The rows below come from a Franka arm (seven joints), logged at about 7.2 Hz.
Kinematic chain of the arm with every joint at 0, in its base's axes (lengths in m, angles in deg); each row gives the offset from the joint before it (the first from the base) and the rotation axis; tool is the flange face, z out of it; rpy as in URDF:
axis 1: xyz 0 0 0.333 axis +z
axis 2: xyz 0 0 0 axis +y
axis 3: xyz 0 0 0.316 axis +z
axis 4: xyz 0.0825 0 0 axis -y
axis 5: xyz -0.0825 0 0.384 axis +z
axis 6: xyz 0 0 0 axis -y
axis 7: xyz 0.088 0 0 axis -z
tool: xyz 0 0 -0.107 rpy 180 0 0
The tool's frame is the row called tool.
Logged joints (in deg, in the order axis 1, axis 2, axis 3, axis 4, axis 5, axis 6, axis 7), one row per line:
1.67, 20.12, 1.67, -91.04, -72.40, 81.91, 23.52
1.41, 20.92, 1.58, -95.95, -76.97, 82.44, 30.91
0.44, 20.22, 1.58, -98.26, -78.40, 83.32, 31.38
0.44, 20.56, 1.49, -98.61, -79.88, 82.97, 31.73
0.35, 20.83, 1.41, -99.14, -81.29, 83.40, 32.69
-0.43, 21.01, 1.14, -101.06, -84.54, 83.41, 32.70
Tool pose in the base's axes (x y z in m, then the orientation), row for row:
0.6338, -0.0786, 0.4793, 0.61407, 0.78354, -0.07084, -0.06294
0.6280, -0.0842, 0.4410, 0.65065, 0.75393, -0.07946, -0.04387
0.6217, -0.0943, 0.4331, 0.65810, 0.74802, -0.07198, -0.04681
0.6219, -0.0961, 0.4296, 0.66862, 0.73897, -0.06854, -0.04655
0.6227, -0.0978, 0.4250, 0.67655, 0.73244, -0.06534, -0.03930
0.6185, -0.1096, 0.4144, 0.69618, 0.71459, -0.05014, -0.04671
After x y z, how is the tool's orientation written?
As a quaternion, w x y z.
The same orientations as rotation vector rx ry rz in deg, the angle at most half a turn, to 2 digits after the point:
103.48, -9.36, -8.31
98.11, -10.34, -5.71
97.05, -9.34, -6.07
95.48, -8.86, -6.01
94.34, -8.42, -5.06
91.34, -6.41, -5.97

